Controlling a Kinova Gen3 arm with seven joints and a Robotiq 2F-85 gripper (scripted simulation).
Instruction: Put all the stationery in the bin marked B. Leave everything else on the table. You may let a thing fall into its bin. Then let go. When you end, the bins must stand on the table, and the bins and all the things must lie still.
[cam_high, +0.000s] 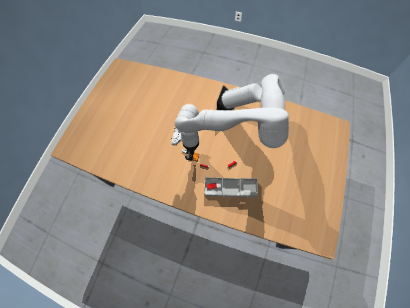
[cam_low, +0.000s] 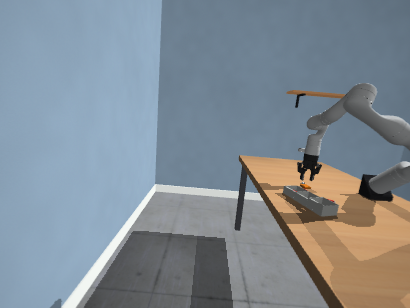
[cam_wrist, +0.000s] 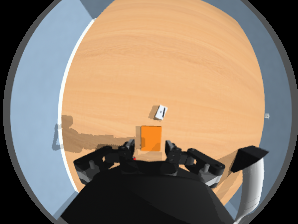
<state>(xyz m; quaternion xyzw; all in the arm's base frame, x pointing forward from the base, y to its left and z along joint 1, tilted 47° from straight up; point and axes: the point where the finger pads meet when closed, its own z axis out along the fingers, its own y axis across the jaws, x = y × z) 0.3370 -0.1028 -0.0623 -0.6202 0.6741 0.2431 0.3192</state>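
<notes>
Now: hand 50 mm above the orange block. The rest, counted from my hand: small pale piece: 20 mm behind, 60 mm to the right, 50 mm below; then red-and-white item: 130 mm ahead, 140 mm to the left, 40 mm below; then grey bin row: 130 mm ahead, 220 mm to the left, 30 mm below.
</notes>
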